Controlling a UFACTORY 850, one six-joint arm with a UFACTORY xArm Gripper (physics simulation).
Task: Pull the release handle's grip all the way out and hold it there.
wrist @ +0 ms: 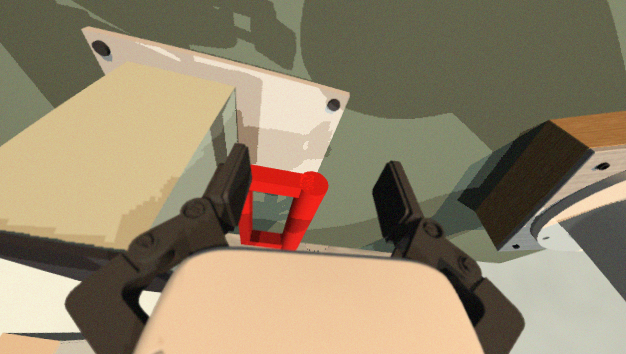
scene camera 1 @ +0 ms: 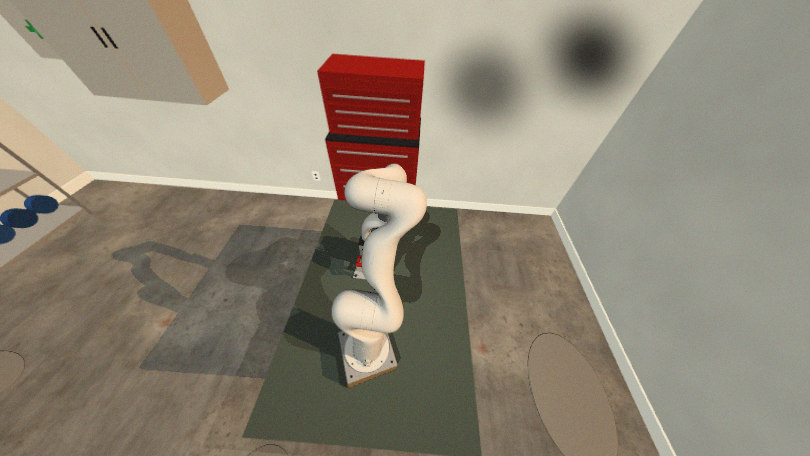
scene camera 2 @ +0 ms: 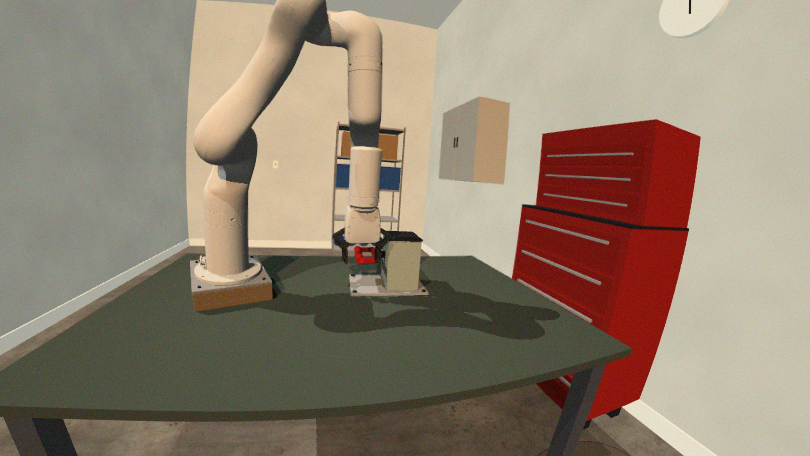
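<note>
The release handle's red frame-shaped grip [scene camera 1: 358, 261] [scene camera 2: 358, 254] [wrist: 305, 210] stands out from the side of a beige housing [scene camera 2: 403, 266] [wrist: 115, 140] on a pale base plate [scene camera 2: 362, 284] [wrist: 295, 105]. My gripper [scene camera 2: 364, 259] [wrist: 316, 168] points down at the grip and is open, with nothing clamped. In the wrist view the grip's outer bar shows between the fingers, nearer the left finger. That finger overlaps the frame's housing side, and the right finger is well clear. The rod behind the grip is hidden in the wrist view. The arm hides most of the gripper in scene camera 1.
The handle unit stands on the dark green table [scene camera 1: 419, 396] [scene camera 2: 226, 362]. My arm's base block [scene camera 1: 371, 376] [scene camera 2: 232, 295] [wrist: 535, 185] is on the grip's outward side. A red tool cabinet [scene camera 1: 371, 67] [scene camera 2: 651, 283] stands beyond the table. A shelf unit [scene camera 2: 402, 169] is against the far wall.
</note>
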